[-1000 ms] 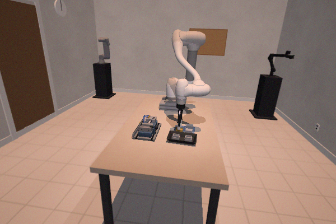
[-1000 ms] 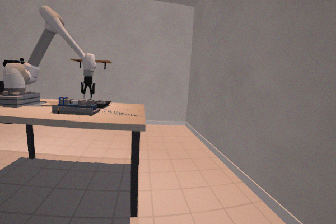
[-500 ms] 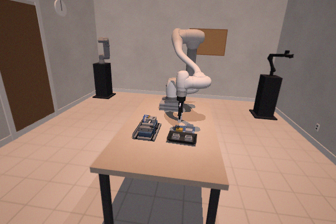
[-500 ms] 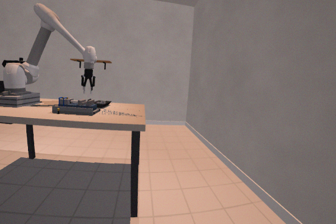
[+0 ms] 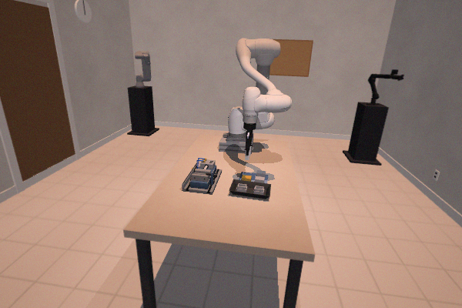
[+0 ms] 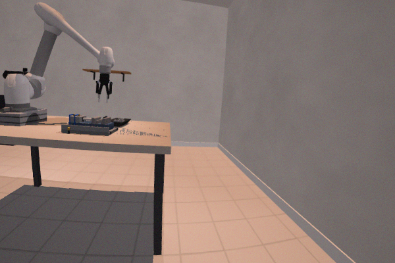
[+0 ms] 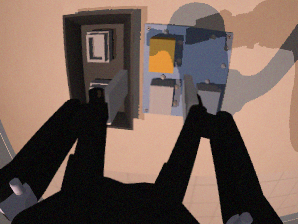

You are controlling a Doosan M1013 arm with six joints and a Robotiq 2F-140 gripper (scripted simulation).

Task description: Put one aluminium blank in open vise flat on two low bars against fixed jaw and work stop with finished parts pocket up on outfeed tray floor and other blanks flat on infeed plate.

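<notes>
Right now the grey aluminium blank is 90 mm behind my hand, 90 mm to the left of it and 180 mm below it. From my hand the other things lie so: piston rod (20 mm ahead, 280 mm to the right, 130 mm below); vise plate (50 mm behind, 40 mm to the left, 210 mm below); brass blank (180 mm below).
</notes>
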